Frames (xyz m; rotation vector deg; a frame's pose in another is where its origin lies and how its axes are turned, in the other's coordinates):
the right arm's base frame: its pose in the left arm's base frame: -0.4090 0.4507 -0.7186 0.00 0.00 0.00
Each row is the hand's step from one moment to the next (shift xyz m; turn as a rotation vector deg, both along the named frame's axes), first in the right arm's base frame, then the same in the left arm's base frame.
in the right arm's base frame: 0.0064 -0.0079 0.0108 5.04 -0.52 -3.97
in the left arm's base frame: 0.0064 -0.0079 0.0108 5.04 -0.52 -3.97
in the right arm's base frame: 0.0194 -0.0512 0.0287 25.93 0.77 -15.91
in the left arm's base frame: 0.0194 -0.0512 0.0287 25.93 0.77 -15.91
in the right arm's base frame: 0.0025 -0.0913 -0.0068 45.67 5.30 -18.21
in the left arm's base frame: 0.0025 -0.0913 -0.0068 45.67 5.30 -18.21
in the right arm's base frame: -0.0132 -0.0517 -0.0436 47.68 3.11 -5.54
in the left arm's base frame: -0.0132 -0.0517 -0.0436 47.68 3.11 -5.54
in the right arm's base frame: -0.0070 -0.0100 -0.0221 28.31 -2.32 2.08
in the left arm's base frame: -0.0070 -0.0100 -0.0221 28.31 -2.32 2.08
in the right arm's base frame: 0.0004 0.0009 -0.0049 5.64 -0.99 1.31
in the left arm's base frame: 0.0004 0.0009 -0.0049 5.64 -0.99 1.31
